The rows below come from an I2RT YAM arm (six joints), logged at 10 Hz.
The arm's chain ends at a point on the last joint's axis. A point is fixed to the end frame.
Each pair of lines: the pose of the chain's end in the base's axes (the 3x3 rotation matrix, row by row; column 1 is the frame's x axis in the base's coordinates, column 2 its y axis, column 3 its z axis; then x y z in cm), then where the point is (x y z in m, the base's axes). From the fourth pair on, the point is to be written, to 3 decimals.
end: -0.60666 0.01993 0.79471; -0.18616 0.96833 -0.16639; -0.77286 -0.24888 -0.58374; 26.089 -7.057 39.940
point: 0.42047 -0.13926 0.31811
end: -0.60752 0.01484 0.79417; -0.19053 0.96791 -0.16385; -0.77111 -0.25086 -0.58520; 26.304 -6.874 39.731
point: 0.42276 -0.13684 0.31580
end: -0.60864 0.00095 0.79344; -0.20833 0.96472 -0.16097; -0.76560 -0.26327 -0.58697; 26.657 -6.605 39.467
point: 0.42677 -0.13310 0.31325
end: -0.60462 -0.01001 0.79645; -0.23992 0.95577 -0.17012; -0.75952 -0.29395 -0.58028; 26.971 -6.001 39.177
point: 0.431 -0.128 0.313
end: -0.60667 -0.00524 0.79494; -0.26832 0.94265 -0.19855; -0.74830 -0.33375 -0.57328; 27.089 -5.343 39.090
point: 0.432 -0.125 0.315
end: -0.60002 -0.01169 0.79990; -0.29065 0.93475 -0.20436; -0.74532 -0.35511 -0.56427; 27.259 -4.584 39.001
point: 0.434 -0.118 0.316
